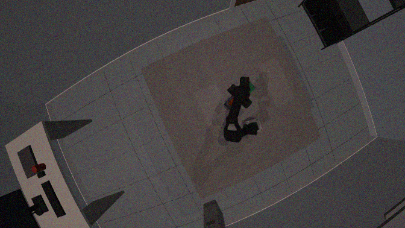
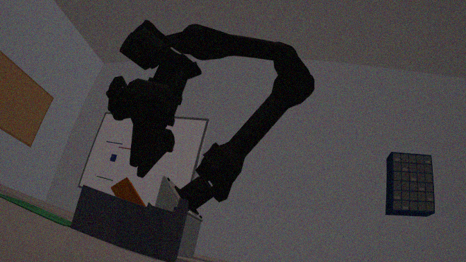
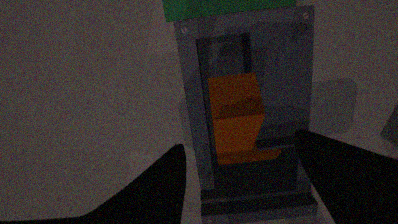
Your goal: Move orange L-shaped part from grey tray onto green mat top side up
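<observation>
Right now my gripper tip is 6 cm above the tray wall, 3 cm short of it and 1 cm to the left of it. From my gripper tip the other things lie so: green mat (14 cm to the right, 13 cm below, 5 cm ahead); then orange L-shaped part (7 cm below, 3 cm behind, 2 cm to the left).
</observation>
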